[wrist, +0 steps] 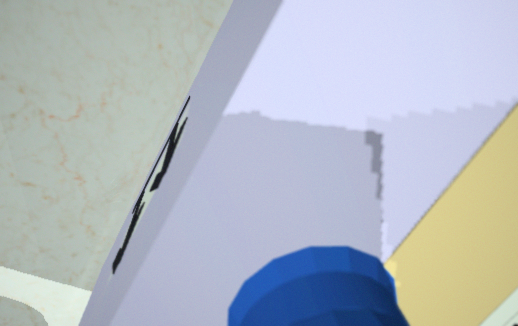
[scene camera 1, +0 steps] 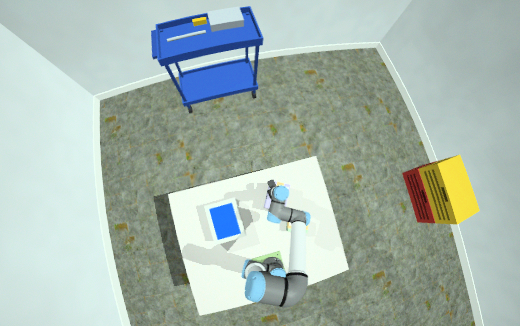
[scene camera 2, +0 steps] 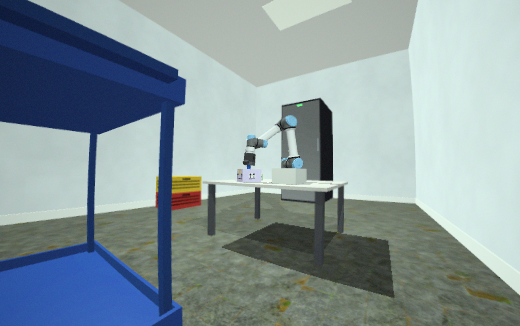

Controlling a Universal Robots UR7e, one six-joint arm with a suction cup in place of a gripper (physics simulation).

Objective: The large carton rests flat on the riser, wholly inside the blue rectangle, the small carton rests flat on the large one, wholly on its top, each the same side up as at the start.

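Note:
The large lavender carton (scene camera 1: pixel 267 200) (scene camera 2: pixel 249 175) (wrist: pixel 306 65) stands flat on the white table (scene camera 1: pixel 323 252) (scene camera 2: pixel 278 185), right of the riser, with arrow marks upright on its side. My suction cup (scene camera 2: pixel 248 167) (wrist: pixel 316 284) sits on the carton's top, near a yellow tape strip (wrist: pixel 408 259), and grips it. In the top view the wrist hides most of the carton. The small carton (scene camera 1: pixel 288 228) lies under the forearm, nearly hidden. The white riser (scene camera 1: pixel 207 208) (scene camera 2: pixel 288 176) bears the blue rectangle (scene camera 1: pixel 224 221), with nothing on it.
A blue cart (scene camera 1: pixel 194 56) (scene camera 2: pixel 165 194) stands far off by the wall, with a grey box on top. Red and yellow crates (scene camera 2: pixel 178 191) (scene camera 1: pixel 415 194) sit on the floor. A black cabinet (scene camera 2: pixel 307 145) stands behind the table. The arm's base is on a green plate (scene camera 1: pixel 271 257).

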